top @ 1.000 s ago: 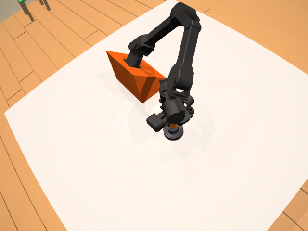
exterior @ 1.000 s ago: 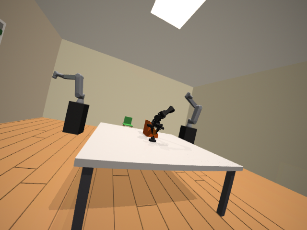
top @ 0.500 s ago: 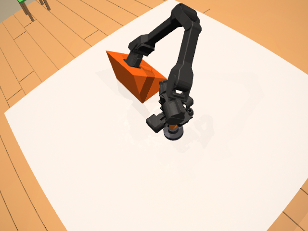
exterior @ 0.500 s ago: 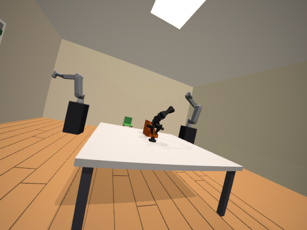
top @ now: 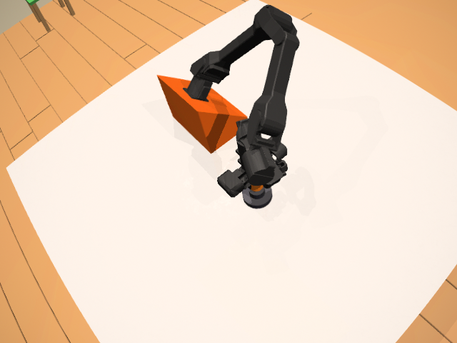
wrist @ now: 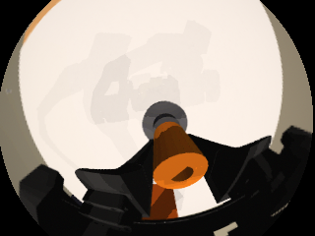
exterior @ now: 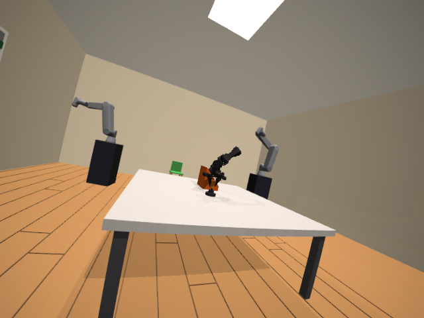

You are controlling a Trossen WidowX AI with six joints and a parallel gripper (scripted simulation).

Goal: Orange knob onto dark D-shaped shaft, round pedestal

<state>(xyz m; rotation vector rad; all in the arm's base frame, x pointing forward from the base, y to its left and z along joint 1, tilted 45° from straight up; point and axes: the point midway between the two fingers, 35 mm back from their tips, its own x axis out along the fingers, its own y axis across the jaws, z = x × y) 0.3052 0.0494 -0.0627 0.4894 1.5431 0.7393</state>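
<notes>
Now: gripper tip 2 cm below the orange knob. Also, from my gripper tip: round pedestal 4 cm below.
</notes>
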